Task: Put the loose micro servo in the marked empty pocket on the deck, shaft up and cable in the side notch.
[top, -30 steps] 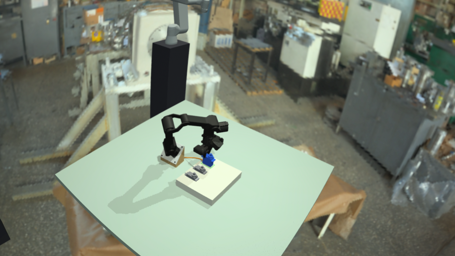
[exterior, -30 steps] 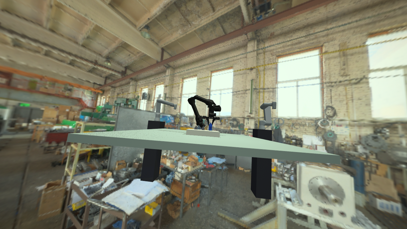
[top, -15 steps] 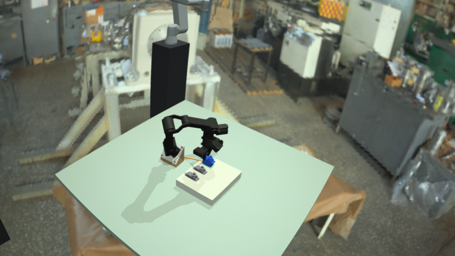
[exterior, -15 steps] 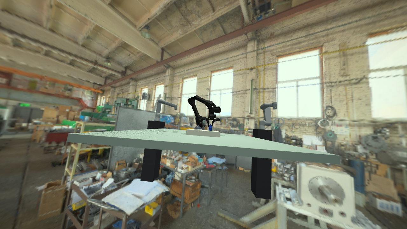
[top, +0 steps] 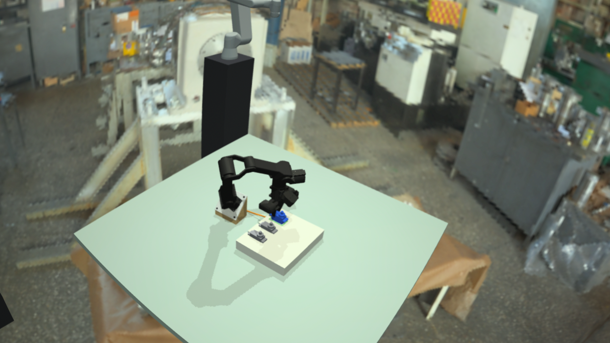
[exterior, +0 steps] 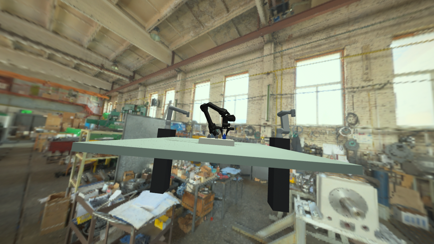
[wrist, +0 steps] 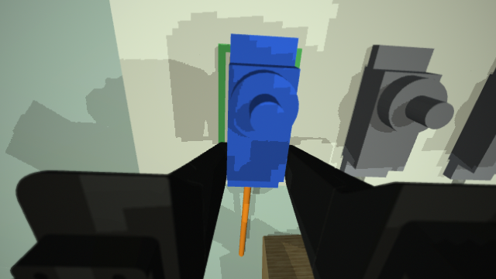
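The deck lies 13 cm ahead of my gripper tip, 6 cm to the right of it and 5 cm below it.
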